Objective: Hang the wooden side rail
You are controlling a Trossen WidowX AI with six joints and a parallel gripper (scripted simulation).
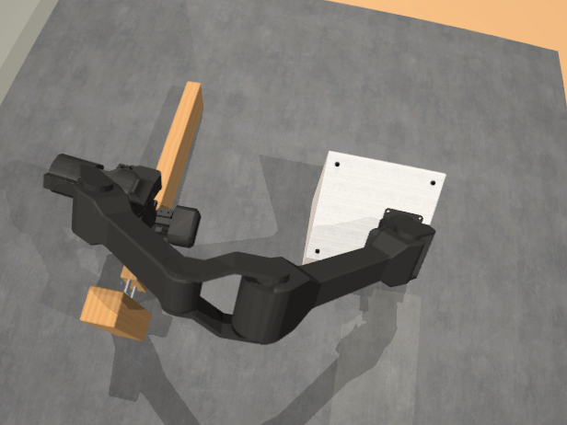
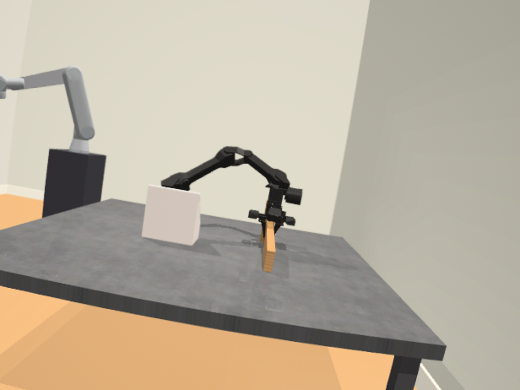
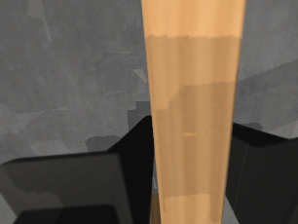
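The headboard post is 150 mm to the left of my gripper tip and 40 mm above it.
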